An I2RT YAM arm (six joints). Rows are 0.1 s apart.
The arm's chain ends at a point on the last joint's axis. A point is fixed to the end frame.
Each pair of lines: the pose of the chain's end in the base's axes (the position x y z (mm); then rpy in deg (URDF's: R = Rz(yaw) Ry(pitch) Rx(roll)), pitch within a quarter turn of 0, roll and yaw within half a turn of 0), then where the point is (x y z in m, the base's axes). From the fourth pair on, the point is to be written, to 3 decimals.
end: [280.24 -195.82 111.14 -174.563 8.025 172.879]
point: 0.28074 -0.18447 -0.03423
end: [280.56 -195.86 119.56 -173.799 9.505 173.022]
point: 0.28454 -0.18687 -0.02592
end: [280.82 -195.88 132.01 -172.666 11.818 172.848]
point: 0.29033 -0.19047 -0.01339
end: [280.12 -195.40 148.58 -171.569 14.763 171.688]
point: 0.297 -0.194 0.004
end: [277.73 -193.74 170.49 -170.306 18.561 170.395]
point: 0.303 -0.197 0.027
